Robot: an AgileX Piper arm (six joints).
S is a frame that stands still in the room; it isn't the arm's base.
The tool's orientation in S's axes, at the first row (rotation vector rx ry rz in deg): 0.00, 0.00, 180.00
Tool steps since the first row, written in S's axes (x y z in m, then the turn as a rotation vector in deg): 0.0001, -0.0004, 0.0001, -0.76, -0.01, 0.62; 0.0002, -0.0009, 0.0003, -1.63, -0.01, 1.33; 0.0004, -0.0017, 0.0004, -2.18, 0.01, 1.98; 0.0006, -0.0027, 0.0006, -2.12, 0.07, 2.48; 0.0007, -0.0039, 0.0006, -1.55, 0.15, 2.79; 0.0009, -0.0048, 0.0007, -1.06, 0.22, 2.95
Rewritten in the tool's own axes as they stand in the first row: -0.0001, 0.0004, 0.0001, 0.76, 0.01, 0.62; -0.0002, 0.0009, 0.0003, 1.63, 0.01, 1.33; -0.0004, 0.0017, 0.0004, 2.18, -0.01, 1.98; -0.0006, 0.0027, 0.0006, 2.12, -0.07, 2.48; -0.0007, 0.0039, 0.0006, 1.55, -0.15, 2.79; -0.0009, 0.0048, 0.0007, 1.06, -0.22, 2.95
